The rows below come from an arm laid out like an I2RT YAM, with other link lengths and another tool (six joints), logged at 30 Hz.
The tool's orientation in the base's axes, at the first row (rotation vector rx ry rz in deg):
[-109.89, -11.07, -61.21]
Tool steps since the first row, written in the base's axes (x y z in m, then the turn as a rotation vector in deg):
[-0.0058, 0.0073, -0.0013, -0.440, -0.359, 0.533]
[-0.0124, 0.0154, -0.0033, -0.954, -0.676, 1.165]
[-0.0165, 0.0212, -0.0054, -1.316, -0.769, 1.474]
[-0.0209, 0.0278, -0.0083, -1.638, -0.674, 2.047]
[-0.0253, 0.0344, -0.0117, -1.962, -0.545, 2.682]
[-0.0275, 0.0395, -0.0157, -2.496, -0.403, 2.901]
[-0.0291, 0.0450, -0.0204, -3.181, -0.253, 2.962]
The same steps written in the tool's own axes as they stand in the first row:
[-0.0065, -0.0064, 0.0024, 0.222, -0.355, -0.656]
[-0.0142, -0.0132, 0.0051, 0.461, -0.836, -1.347]
[-0.0198, -0.0173, 0.0076, 0.493, -1.163, -1.703]
[-0.0265, -0.0216, 0.0106, 0.695, -1.746, -1.948]
[-0.0335, -0.0255, 0.0138, 0.933, -2.389, -2.182]
[-0.0392, -0.0270, 0.0173, 0.729, -2.884, -2.441]
[-0.0451, -0.0280, 0.0216, 0.314, -3.361, -2.750]

